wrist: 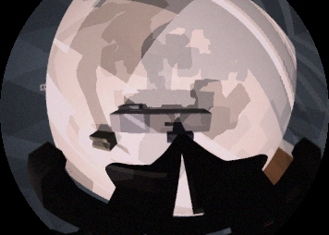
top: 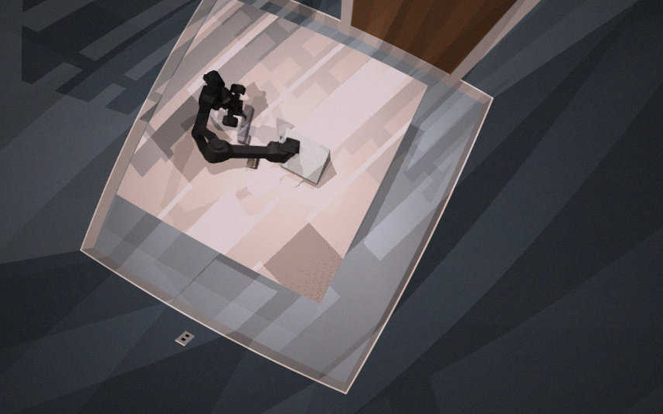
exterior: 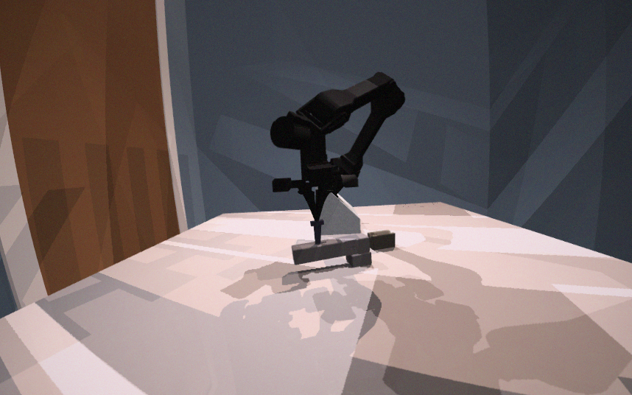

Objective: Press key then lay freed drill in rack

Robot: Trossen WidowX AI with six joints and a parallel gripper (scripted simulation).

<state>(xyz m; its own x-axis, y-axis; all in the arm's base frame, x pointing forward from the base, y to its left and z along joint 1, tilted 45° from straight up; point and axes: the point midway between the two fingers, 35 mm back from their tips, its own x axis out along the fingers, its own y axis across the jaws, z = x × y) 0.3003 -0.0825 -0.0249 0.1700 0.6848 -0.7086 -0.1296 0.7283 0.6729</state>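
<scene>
The dark blue t-shaped key lies 30 mm below my gripper tip. From my gripper tip the other things lie so: brass-coloured drill 10 mm behind, 60 mm to the left, 70 mm below; dark block 110 mm behind, 190 mm to the left, 100 mm below.
</scene>
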